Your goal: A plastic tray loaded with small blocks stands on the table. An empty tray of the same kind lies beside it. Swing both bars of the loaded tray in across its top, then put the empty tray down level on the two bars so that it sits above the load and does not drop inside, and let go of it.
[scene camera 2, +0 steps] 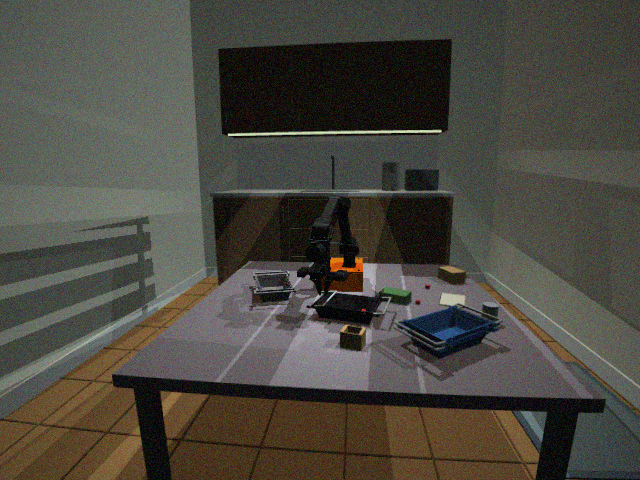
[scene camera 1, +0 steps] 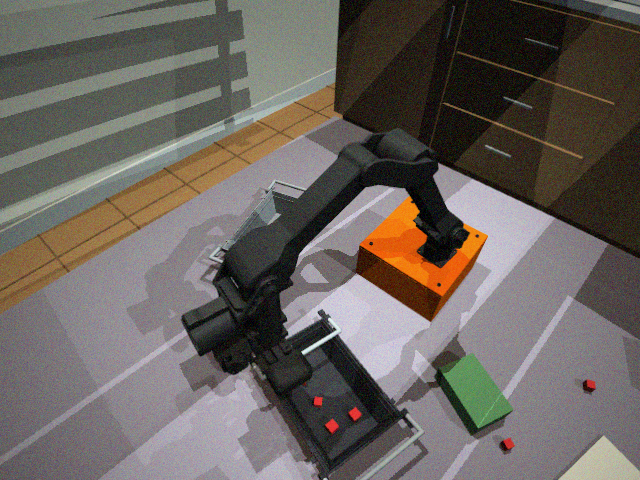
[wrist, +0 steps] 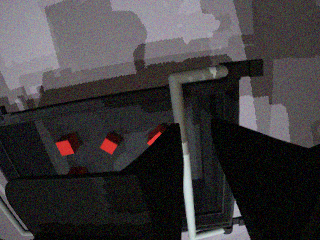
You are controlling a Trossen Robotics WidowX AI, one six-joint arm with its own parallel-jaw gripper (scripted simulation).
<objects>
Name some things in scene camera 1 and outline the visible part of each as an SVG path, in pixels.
My gripper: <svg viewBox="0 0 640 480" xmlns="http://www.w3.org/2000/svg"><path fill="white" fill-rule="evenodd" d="M282 310L278 320L273 325L263 329L255 329L243 323L241 325L242 334L212 350L214 359L219 363L223 372L228 372L231 375L237 375L249 366L248 359L253 352L255 360L277 396L283 396L311 379L313 369L301 350L295 350L291 343L285 339L288 336L288 332L283 324L287 322L287 317Z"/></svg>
A green block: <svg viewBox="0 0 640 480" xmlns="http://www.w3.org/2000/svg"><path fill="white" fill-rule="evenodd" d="M471 353L439 367L433 377L452 404L451 406L462 420L470 435L473 435L507 417L514 408L503 396L503 393L493 382L488 372L482 367L475 354Z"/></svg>
</objects>
